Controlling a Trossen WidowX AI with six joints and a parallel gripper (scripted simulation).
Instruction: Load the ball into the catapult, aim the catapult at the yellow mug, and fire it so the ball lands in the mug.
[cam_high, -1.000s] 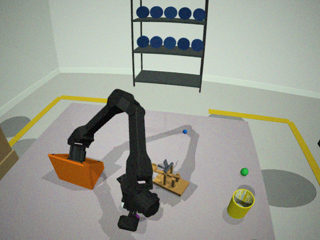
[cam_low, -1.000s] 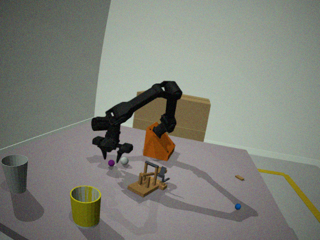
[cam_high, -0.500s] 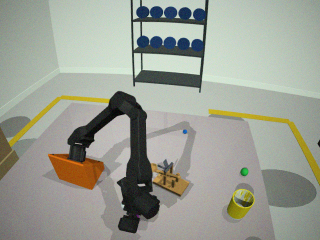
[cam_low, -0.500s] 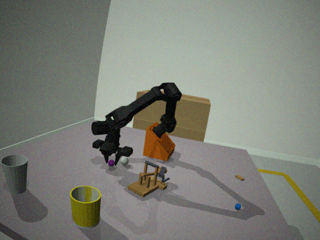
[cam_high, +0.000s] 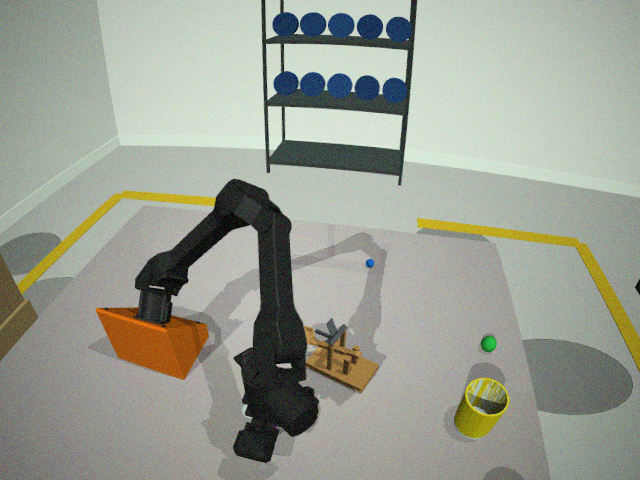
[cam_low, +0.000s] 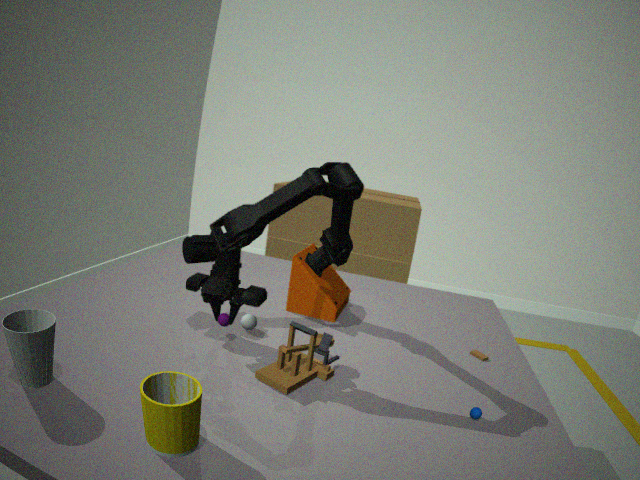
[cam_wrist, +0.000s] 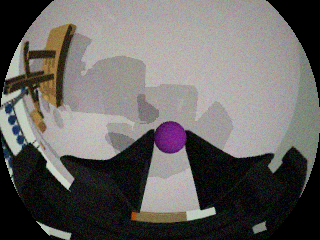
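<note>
Right now my gripper tip is 100 mm short of the wooden catapult, 230 mm to the right of it and 30 mm below it. Round my gripper tip: purple ball 10 mm above; yellow mug 410 mm ahead, 50 mm to the left; white ball 50 mm behind, 50 mm to the left, 10 mm below.
</note>
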